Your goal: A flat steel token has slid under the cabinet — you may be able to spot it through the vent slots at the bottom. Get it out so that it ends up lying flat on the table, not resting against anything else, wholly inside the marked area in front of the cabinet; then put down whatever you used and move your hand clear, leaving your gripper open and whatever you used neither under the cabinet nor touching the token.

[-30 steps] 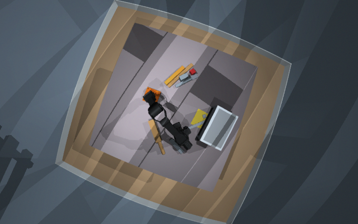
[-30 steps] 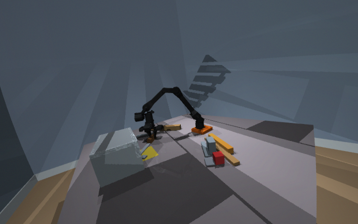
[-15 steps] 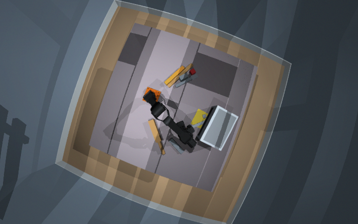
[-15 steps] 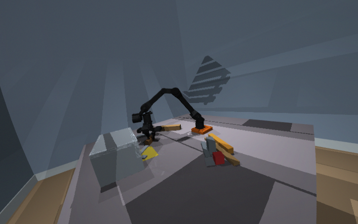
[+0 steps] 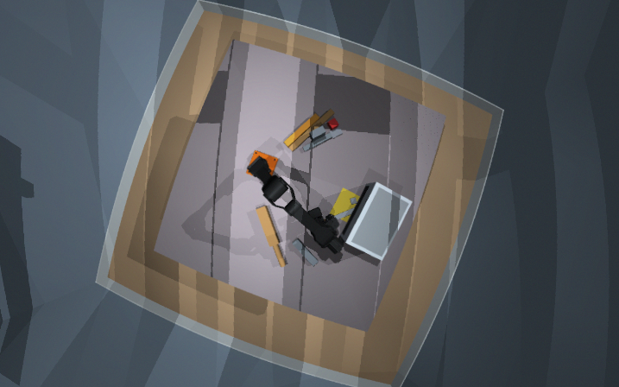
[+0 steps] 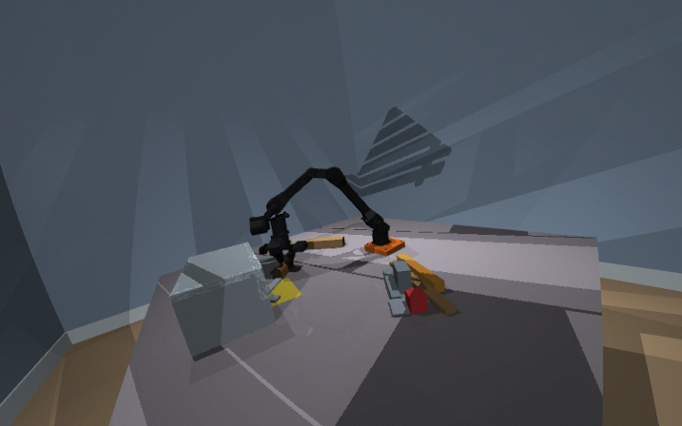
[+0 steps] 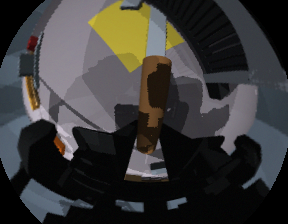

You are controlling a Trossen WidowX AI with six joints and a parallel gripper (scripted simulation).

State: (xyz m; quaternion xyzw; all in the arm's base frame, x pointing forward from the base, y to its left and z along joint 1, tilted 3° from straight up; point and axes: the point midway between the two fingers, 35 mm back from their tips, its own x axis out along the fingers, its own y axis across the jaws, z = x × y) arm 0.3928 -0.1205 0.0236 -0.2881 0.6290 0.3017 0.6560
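The wooden paddle lies 170 mm behind my gripper tip, 180 mm to the right of it and 10 mm above it. From my gripper tip the other things lie so: thin grey bar 160 mm to the right; then grey block 220 mm behind, 400 mm to the left, 30 mm above; then steel token 100 mm ahead, 190 mm to the left.
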